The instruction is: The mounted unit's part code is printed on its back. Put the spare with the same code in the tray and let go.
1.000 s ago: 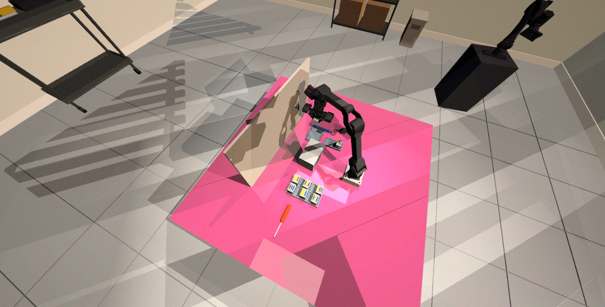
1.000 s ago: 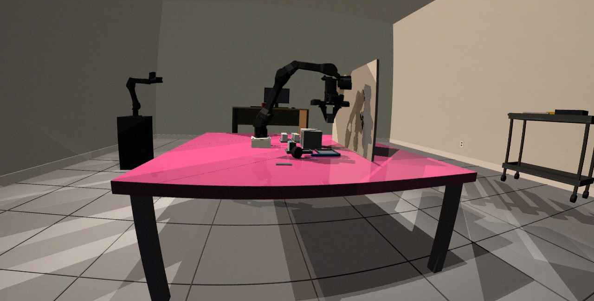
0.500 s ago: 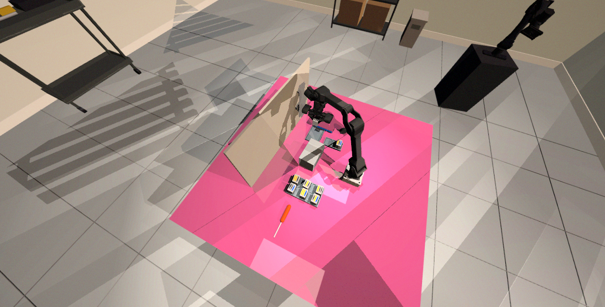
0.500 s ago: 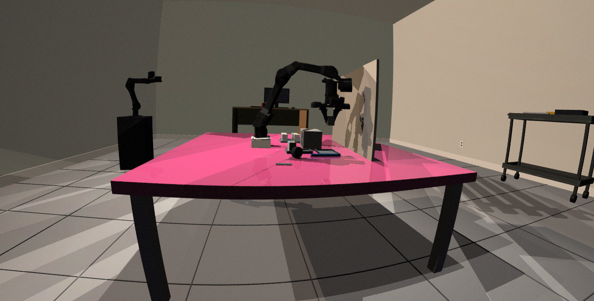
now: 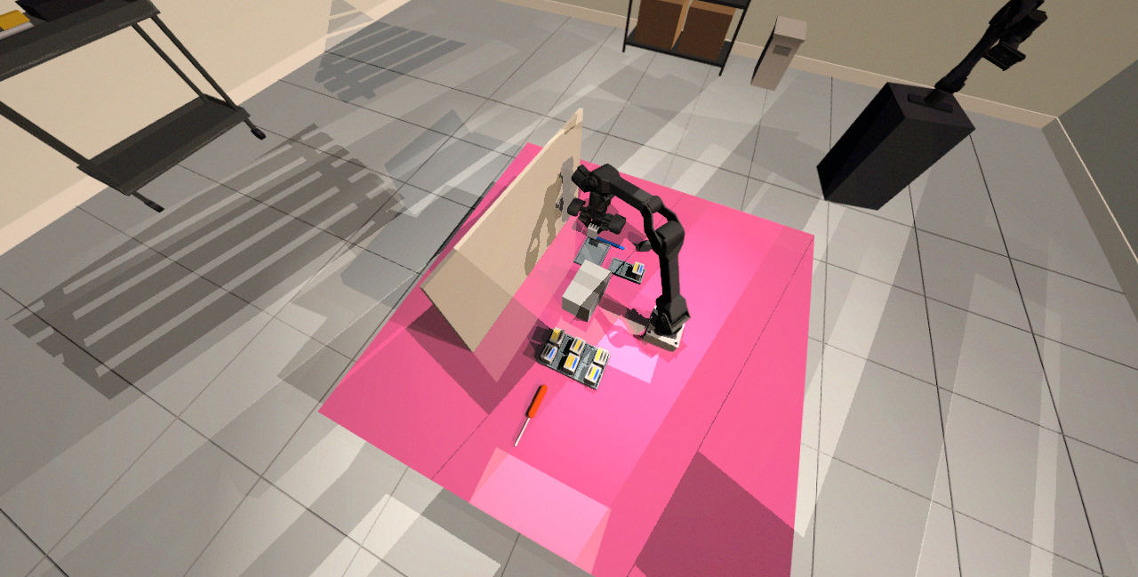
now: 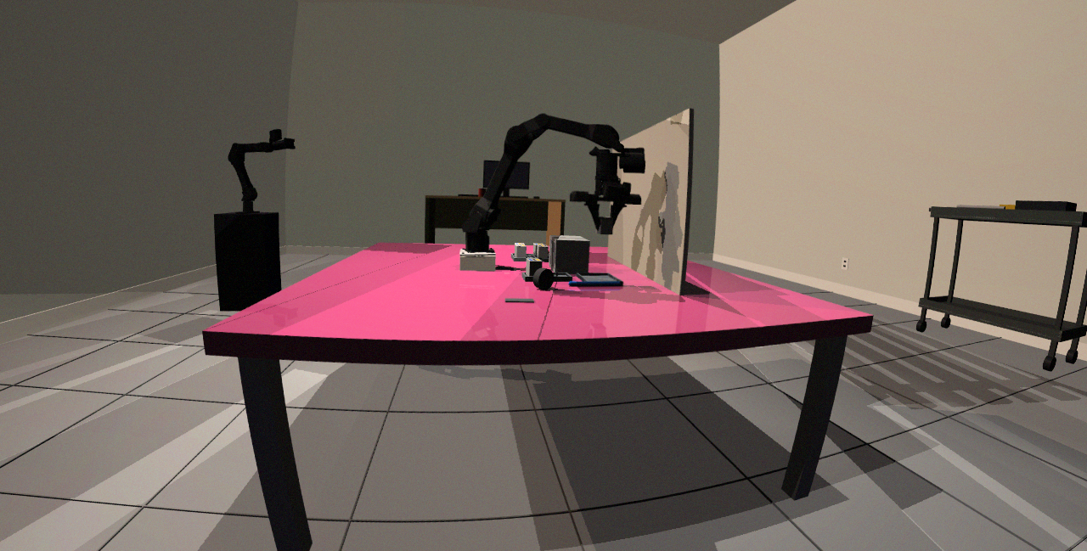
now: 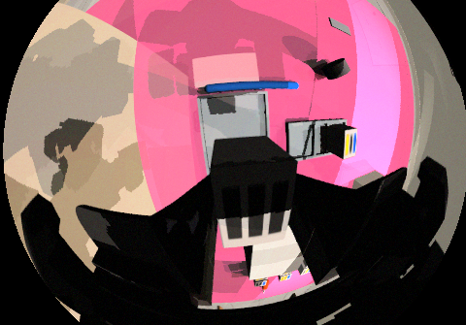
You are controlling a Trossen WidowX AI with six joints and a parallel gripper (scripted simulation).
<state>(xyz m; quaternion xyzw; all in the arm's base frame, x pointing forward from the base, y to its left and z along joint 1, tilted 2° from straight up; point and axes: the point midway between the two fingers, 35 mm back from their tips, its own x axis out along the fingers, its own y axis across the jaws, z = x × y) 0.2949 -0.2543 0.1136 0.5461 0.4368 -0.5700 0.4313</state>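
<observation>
The grey tray is 130 mm below my gripper tip and 10 mm to the left of it. The rest, counted from my gripper tip: black round object 200 mm behind, 110 mm below, 60 mm to the right; then spare 20 mm above; then grey box 200 mm to the left, 90 mm below, 10 mm behind.
</observation>
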